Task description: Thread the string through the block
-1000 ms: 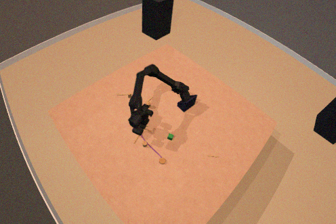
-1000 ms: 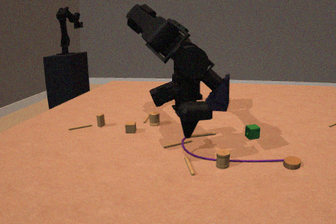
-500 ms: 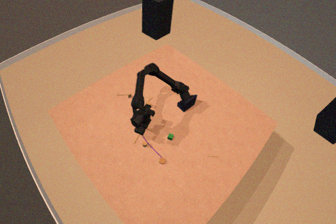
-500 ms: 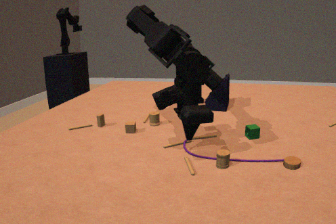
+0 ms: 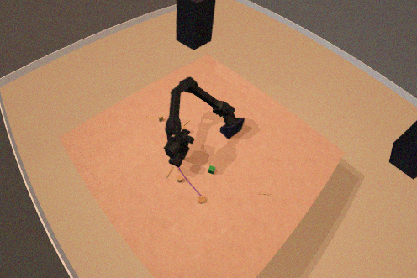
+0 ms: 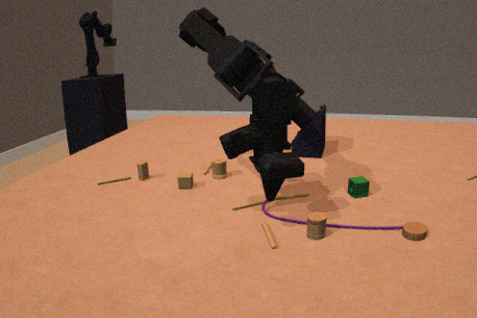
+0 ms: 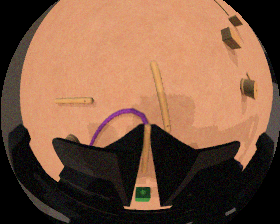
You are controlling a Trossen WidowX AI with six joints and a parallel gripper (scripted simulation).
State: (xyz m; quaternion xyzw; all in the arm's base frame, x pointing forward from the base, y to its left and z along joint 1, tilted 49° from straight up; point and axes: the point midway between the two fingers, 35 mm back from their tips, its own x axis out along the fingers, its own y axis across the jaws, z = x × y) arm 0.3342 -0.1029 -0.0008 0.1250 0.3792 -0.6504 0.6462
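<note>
Right now my gripper tip is 60 mm past the green block and 160 mm to the right of it. The rest, counted from my gripper tip: round wooden button (100 mm ahead, 240 mm to the left, 10 mm below); then wooden cylinder (100 mm ahead, 80 mm to the left); then wooden cube (70 mm behind, 180 mm to the right).
</note>
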